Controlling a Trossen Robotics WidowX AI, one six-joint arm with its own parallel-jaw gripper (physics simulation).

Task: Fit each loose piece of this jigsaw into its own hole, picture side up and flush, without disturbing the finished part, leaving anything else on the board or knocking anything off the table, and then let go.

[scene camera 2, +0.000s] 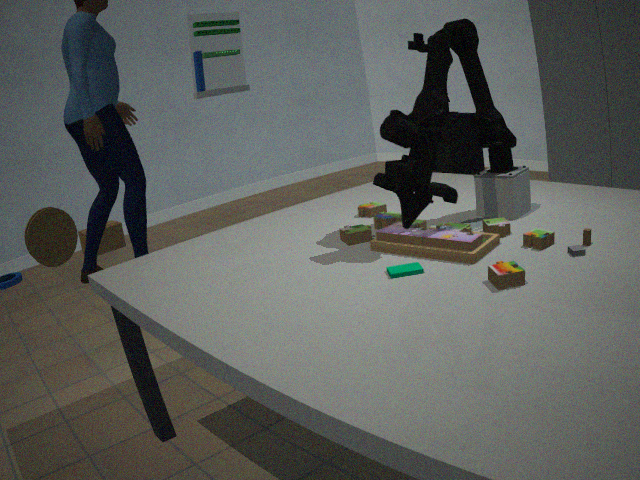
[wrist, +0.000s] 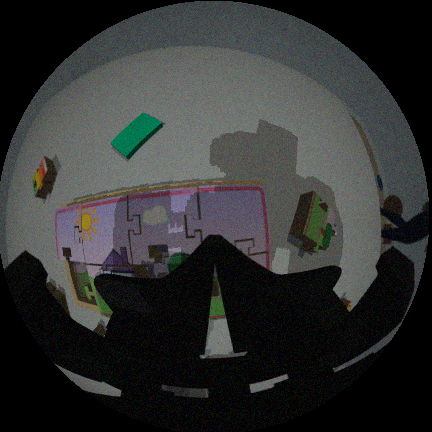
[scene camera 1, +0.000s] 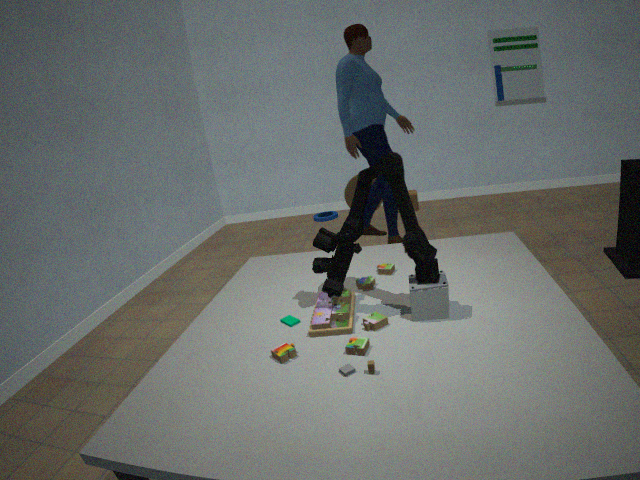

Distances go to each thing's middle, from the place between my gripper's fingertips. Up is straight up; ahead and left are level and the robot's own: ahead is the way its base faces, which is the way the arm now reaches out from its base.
The jigsaw board (scene camera 2: 490,241) is 6 cm to the left of my hand, 3 cm below it and 3 cm behind it.
